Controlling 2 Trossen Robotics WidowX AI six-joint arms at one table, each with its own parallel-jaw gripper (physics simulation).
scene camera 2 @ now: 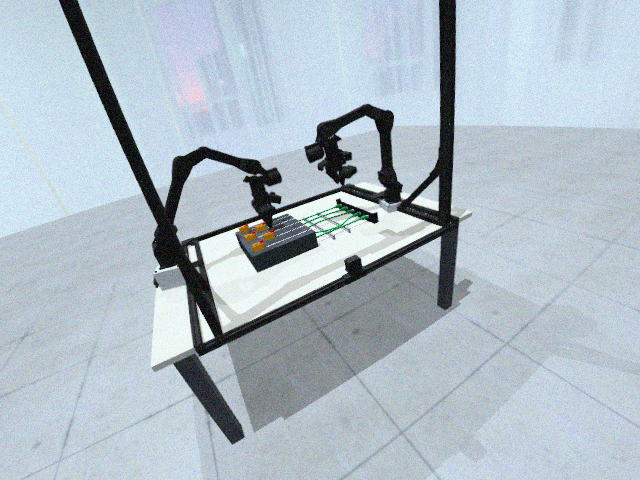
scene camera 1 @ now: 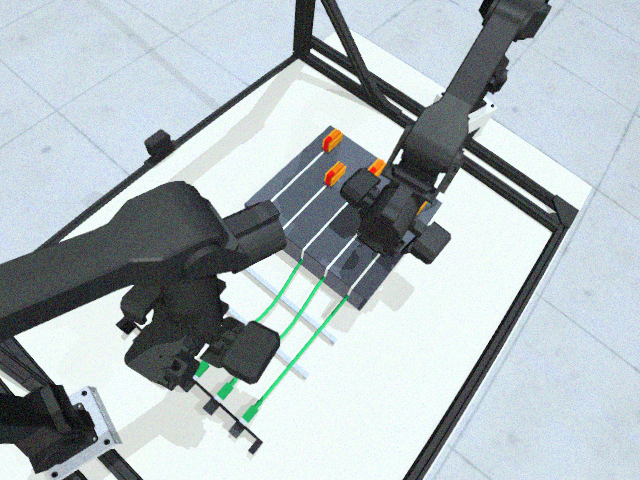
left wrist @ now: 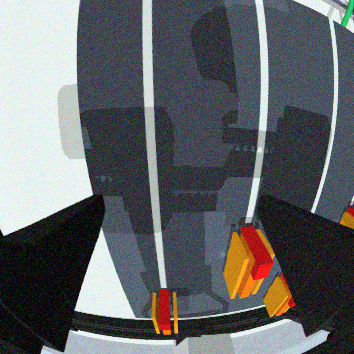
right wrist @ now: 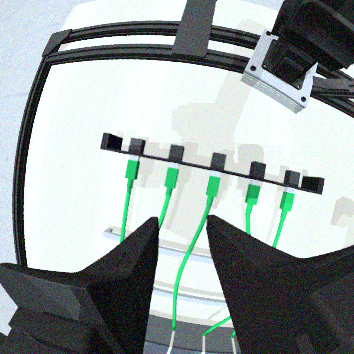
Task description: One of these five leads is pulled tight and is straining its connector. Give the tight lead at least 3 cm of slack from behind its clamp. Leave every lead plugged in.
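Places are measured from the left arm's base along level axes (x left, y back, z up), in centimetres.
Pixels of known places: left gripper, fingertip midpoint: (scene camera 2: 267, 224) (left wrist: 184, 203); right gripper, fingertip midpoint: (scene camera 2: 340, 184) (scene camera 1: 207, 358) (right wrist: 182, 222); left arm's base at its link origin: (scene camera 2: 170, 263); right arm's base at its link origin: (scene camera 2: 393, 200) (scene camera 1: 70, 432) (right wrist: 285, 63).
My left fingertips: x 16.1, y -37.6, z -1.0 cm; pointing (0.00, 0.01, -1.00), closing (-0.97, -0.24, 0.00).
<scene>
Ahead of a thing's pixels: the offset from my left fingertips to its middle. "spot": to the spot under its first point.
The rightmost green lead {spot: dx +8.2, dy -21.9, dz -3.9 cm} (scene camera 1: 305, 348) in scene camera 1, leftmost lead {spot: dx +10.3, dy -30.0, dz -4.0 cm} (right wrist: 127, 205) in the right wrist view, runs straight; the other visible leads bend. Its connector {spot: dx +11.7, dy -34.4, dz -3.6 cm} (scene camera 1: 250, 411) (right wrist: 132, 170) is plugged into the socket strip {spot: dx +8.9, dy -37.5, dz -2.2 cm} (scene camera 1: 222, 406) (right wrist: 195, 166). On the dark block (scene camera 1: 315, 214) (scene camera 2: 284, 255) (left wrist: 115, 90), white lead lengths run to orange-and-red clamps, including one clamp {dx -1.0, dy +8.6, dz +1.5 cm} (left wrist: 164, 310) at the bottom and another clamp {dx -4.8, dy +2.9, dz +0.2 cm} (left wrist: 250, 262) near my right-hand finger in that view. My left gripper (scene camera 2: 269, 223) (left wrist: 184, 203) is open and empty low over the block. My right gripper (scene camera 2: 341, 181) (right wrist: 182, 222) is partly open, empty, high above the leads.
Two pale guide bars {spot: dx +7.1, dy -18.1, dz -3.9 cm} (scene camera 1: 320, 330) cross beneath the green leads. More clamps (scene camera 1: 332, 140) (scene camera 1: 334, 174) stand at the block's far end. A black frame (scene camera 1: 516, 304) edges the table. My arms hide parts of the block, leads and strip in scene camera 1.
</scene>
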